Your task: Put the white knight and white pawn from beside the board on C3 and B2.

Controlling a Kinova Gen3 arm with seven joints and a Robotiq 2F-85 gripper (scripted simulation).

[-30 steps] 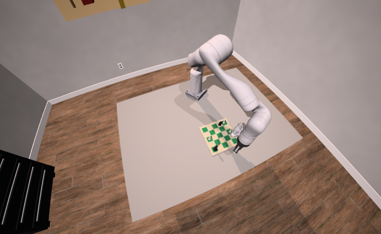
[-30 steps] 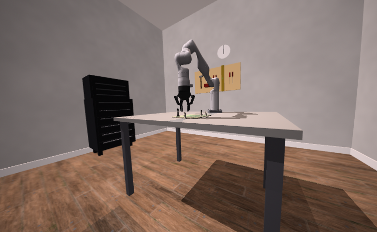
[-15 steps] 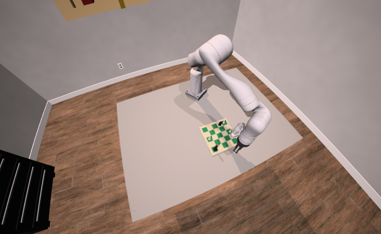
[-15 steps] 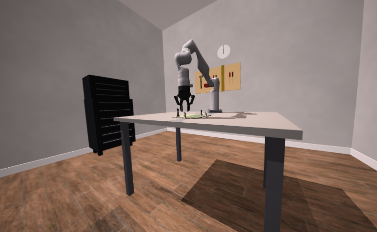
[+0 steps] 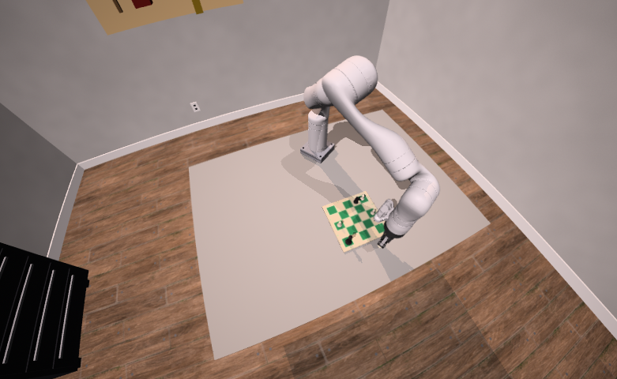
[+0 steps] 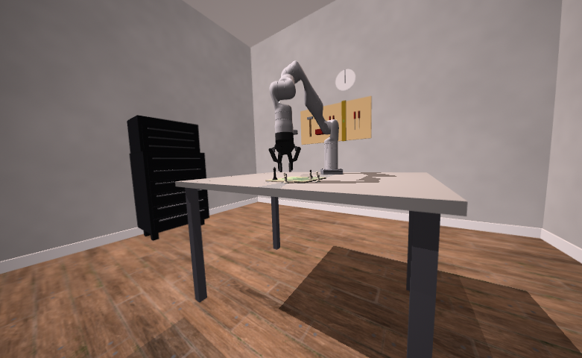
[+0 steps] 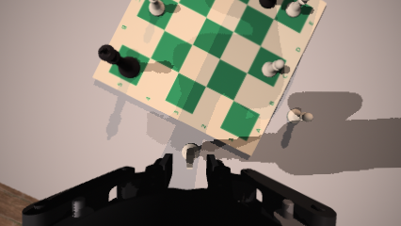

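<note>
Now: the tall cream piece 5 cm below my hand. From my hand the other things lie so: cream chessboard (14 cm behind, 2 cm to the right, 6 cm below).
</note>
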